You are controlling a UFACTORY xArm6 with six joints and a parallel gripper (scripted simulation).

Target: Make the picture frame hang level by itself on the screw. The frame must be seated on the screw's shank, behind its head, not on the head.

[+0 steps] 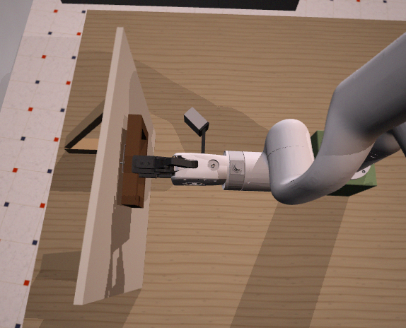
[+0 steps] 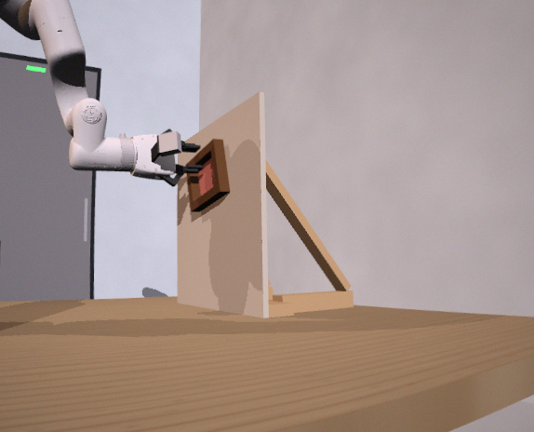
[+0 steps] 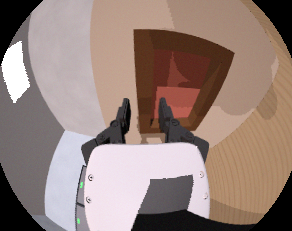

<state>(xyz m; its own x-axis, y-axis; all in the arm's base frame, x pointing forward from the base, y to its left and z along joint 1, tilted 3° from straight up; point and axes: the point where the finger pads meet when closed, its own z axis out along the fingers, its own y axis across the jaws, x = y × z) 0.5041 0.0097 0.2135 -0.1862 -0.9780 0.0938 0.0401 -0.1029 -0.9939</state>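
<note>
The brown picture frame lies 30 mm ahead of my hand, 30 mm to the right of it and 50 mm below it. The rest, counted from my hand: upright board: 50 mm ahead, 20 mm to the right, 140 mm below.
</note>
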